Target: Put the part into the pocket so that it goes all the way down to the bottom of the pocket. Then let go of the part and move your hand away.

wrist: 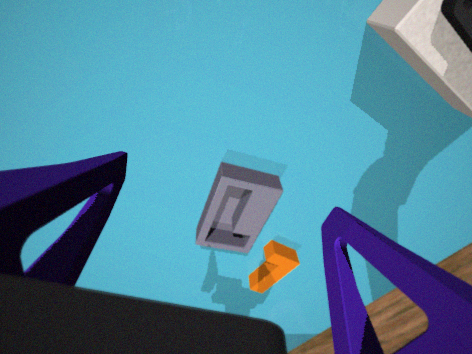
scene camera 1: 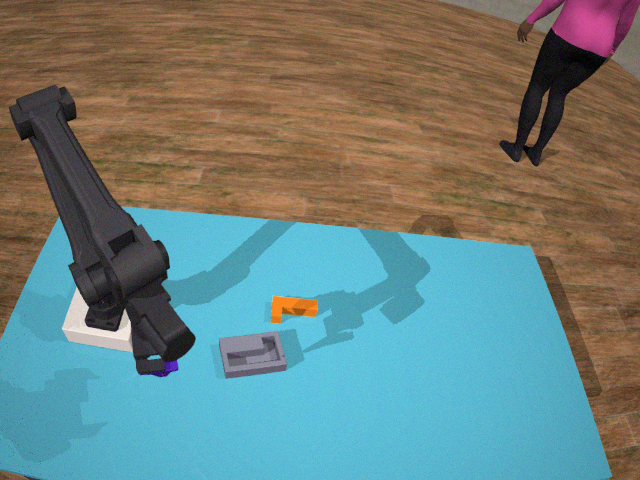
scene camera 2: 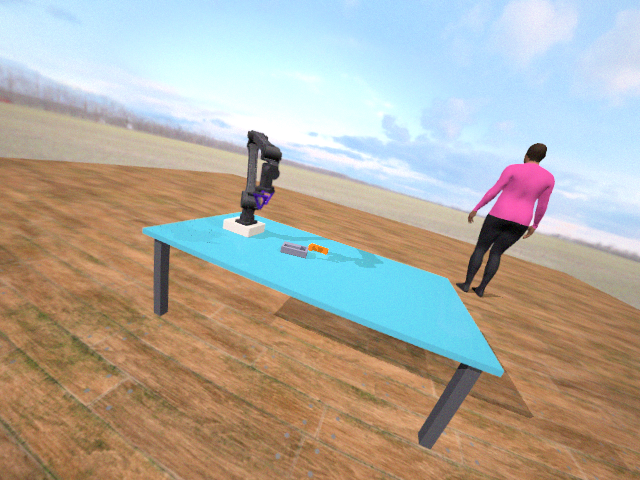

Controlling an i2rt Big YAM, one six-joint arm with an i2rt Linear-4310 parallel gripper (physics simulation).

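Frame: origin at the arm's base, x left, y up, z ahead, level; millimetres.
Where they show: gripper, fingertip midpoint: [wrist: 233,192] [scene camera 2: 262,206]; arm's base at its link origin: [scene camera 1: 107,308] [scene camera 2: 246,222].
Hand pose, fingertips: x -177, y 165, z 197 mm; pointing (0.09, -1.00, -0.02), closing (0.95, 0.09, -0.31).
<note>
Things, the pixels of their top centre, and the offset from my fingertips. Level surfaces: height alone.
- orange L-shaped part at its top centre: [wrist: 267,274] [scene camera 1: 294,308] [scene camera 2: 318,247] dx +272, dy -192, dz +253 mm
- grey block at its top centre: [wrist: 236,220] [scene camera 1: 252,350] [scene camera 2: 295,246] dx +135, dy -186, dz +162 mm
- table at its surface level: dy -222 mm
The orange L-shaped part [scene camera 1: 292,303] [scene camera 2: 318,249] [wrist: 284,262] lies flat on the blue table, beside the grey block [scene camera 1: 240,345] [scene camera 2: 294,251] [wrist: 265,200] and apart from it. The block has an L-shaped pocket in its top, and the pocket is empty. My gripper [scene camera 2: 263,198] [wrist: 233,192] is open and empty, with its purple fingers wide apart, high above the table near the arm's base. In the wrist view the block shows between the fingers, and the part shows nearer the right finger. In scene camera 1 the arm hides most of the fingers.
The white arm base [scene camera 1: 98,338] [scene camera 2: 237,227] [wrist: 425,60] stands on the table [scene camera 1: 413,387] [scene camera 2: 361,294] [wrist: 125,90], to the left of the block in scene camera 1. The arm's shadow falls across part of the table. A person in pink [scene camera 1: 589,25] [scene camera 2: 522,191] stands beyond the table.
</note>
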